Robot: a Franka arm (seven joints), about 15 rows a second.
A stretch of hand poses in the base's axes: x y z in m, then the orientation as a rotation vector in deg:
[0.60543 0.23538 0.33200 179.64 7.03 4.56]
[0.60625 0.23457 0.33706 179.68 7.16 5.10]
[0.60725 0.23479 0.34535 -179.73 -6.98 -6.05]
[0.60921 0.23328 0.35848 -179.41 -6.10 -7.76]
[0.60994 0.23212 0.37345 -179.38 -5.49 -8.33]
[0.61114 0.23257 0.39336 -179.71 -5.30 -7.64]
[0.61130 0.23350 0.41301 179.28 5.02 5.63]
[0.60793 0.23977 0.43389 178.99 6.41 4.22]
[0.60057 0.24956 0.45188 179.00 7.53 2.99]
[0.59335 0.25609 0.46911 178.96 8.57 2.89]
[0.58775 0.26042 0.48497 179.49 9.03 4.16]
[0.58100 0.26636 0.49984 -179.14 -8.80 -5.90]
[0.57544 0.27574 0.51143 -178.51 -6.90 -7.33]
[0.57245 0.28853 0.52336 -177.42 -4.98 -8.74]
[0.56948 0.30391 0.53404 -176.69 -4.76 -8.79]
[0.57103 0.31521 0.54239 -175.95 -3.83 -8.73]
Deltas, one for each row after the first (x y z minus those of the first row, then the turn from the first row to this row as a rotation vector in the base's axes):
[0.00082 -0.00081 0.00506 0.07 -0.34 0.08]
[0.00182 -0.00059 0.01335 0.24 -0.94 -0.03]
[0.00378 -0.00210 0.02648 0.58 -2.02 -0.57]
[0.00451 -0.00326 0.04145 0.63 -2.39 -0.96]
[0.00571 -0.00281 0.06136 0.32 -1.95 -1.09]
[0.00587 -0.00188 0.08101 -0.34 -0.71 -1.28]
[0.00250 0.00439 0.10189 -0.68 0.18 -0.40]
[-0.00486 0.01418 0.11988 -0.70 0.97 0.32]
[-0.01208 0.02071 0.13711 -0.71 1.03 0.98]
[-0.01768 0.02504 0.15297 -0.11 0.25 1.28]
[-0.02443 0.03098 0.16784 0.72 -0.83 1.16]
[-0.02999 0.04036 0.17943 1.44 -1.74 -0.02]
[-0.03298 0.05315 0.19136 2.60 -2.63 -1.20]
[-0.03595 0.06853 0.20204 3.33 -2.66 -1.31]
[-0.03440 0.07983 0.21039 4.11 -2.62 -1.88]

